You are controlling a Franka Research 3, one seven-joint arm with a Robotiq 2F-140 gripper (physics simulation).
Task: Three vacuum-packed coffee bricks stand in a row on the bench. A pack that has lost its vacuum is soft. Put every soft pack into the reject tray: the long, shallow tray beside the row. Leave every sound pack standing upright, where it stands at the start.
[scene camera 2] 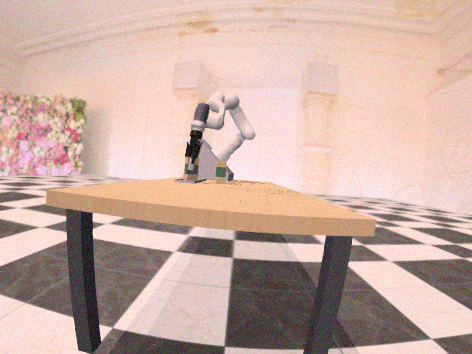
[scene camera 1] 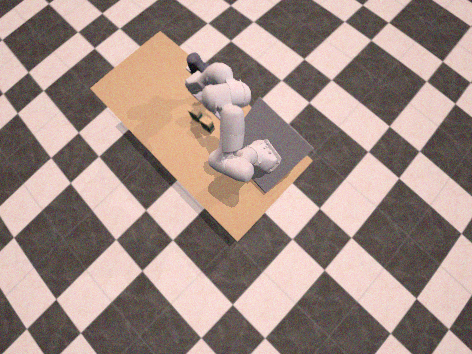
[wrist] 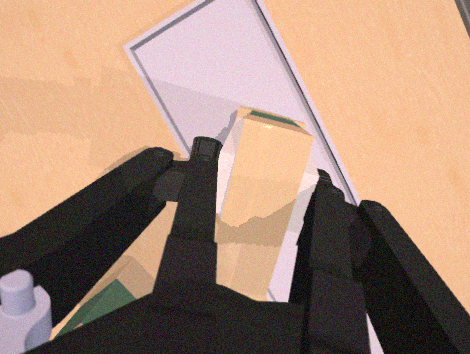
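My gripper (scene camera 2: pixel 191 161) (wrist: pixel 265 147) is shut on a tan coffee brick with a green band (scene camera 2: pixel 190 175) (wrist: pixel 272 170). This brick is roughly upright at the shallow pale reject tray (scene camera 2: pixel 180 180) (wrist: pixel 215 65), with its lower end at tray level; exact contact is hidden. In scene camera 1 the arm hides the gripper, the held brick and most or all of the tray. Two other bricks, one (scene camera 1: pixel 194 115) and a second (scene camera 1: pixel 206 123), stand close together on the bench. A brick (scene camera 2: pixel 221 172) stands upright right of the gripper. Part of a brick (wrist: pixel 102 302) shows at lower left in the wrist view.
The wooden bench (scene camera 1: pixel 150 85) (scene camera 2: pixel 210 202) carries the arm (scene camera 1: pixel 232 130) (scene camera 2: pixel 240 120). A grey plate (scene camera 1: pixel 285 135) lies under the arm's base. The tray's far part extends beyond the held brick in the wrist view. The standing bricks are close beside the tray.
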